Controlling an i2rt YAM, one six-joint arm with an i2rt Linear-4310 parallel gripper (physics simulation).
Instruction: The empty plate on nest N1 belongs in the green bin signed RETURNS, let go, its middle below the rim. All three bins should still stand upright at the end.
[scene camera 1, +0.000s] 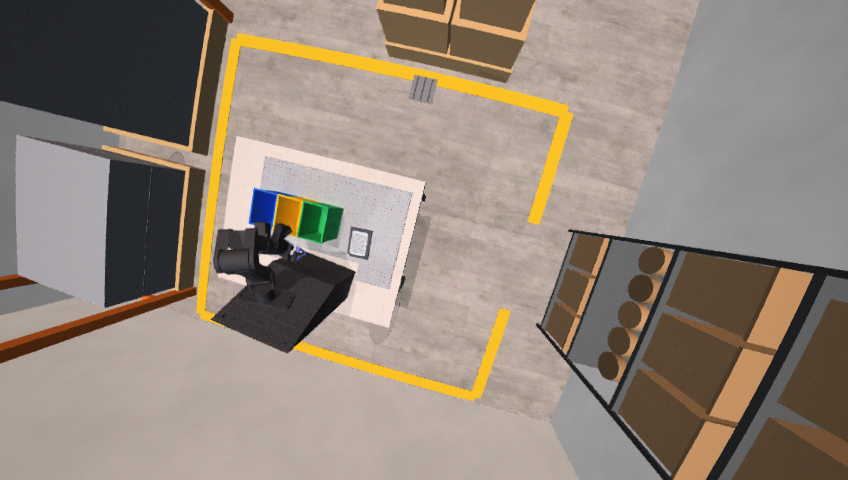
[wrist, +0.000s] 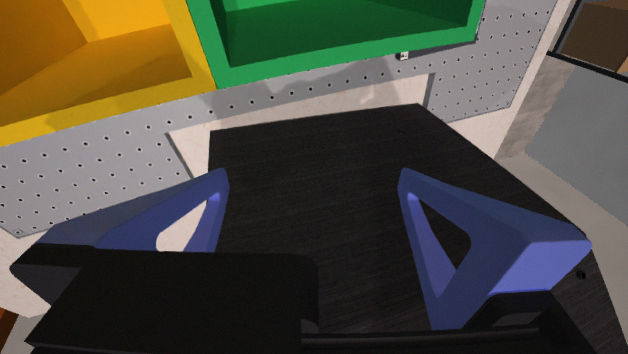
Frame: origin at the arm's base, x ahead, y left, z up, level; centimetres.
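Seen in the pictures: gripper, between the fingertips: (scene camera 1: 299, 249) (wrist: 313, 177); arm's base, origin of its link: (scene camera 1: 267, 297).
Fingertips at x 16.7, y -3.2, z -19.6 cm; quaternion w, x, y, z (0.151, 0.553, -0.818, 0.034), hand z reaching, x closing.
Observation:
Pixels of each thing's top centre, then the offset from my fingertips to it. "*": a spot on its surface instead. Level surfaces: height alone.
- light plate, centre of its top: (scene camera 1: 358, 243) dz -16.7, dx +0.5, dy -23.2 cm
- dark rectangular nest, a spot on its surface: (scene camera 1: 369, 230) * dz -18.3, dx +7.5, dy -29.1 cm
- green bin, centre of its top: (scene camera 1: 312, 222) dz -1.3, dx +12.9, dy -6.8 cm
- yellow bin, centre of its top: (scene camera 1: 287, 215) dz -1.3, dx +16.3, dy +5.8 cm
- blue bin, centre of its top: (scene camera 1: 262, 209) dz -1.3, dx +19.7, dy +18.4 cm
- grey perforated board, height of its surface: dz -19.3 cm
- pale table, height of its surface: dz -20.6 cm
- small white tag, a spot on its surface: (wrist: 403, 55) * dz -18.1, dx -5.7, dy -16.2 cm
A light plate (scene camera 1: 358, 242) with a pale, speckled top sits in a dark rectangular nest (scene camera 1: 369, 230) to the right of the bins; the nest's label cannot be read, and neither shows in the wrist view. The green bin (scene camera 1: 321, 221) (wrist: 350, 54) stands upright at the right end of the bin row, its sign not readable. The yellow bin (scene camera 1: 288, 212) (wrist: 107, 106) and blue bin (scene camera 1: 263, 206) stand upright to its left. My gripper (scene camera 1: 298, 253) (wrist: 313, 177) is open and empty, in front of the yellow and green bins, to the left of the plate.
A large black block (scene camera 1: 321, 279) (wrist: 320, 140) lies below and beyond the open fingers. The bins stand on a grey perforated board (scene camera 1: 374, 196) (wrist: 120, 155) on a pale table (scene camera 1: 246, 160). A small white tag (wrist: 403, 55) is at the green bin's front edge. Shelving (scene camera 1: 669, 333) stands far right.

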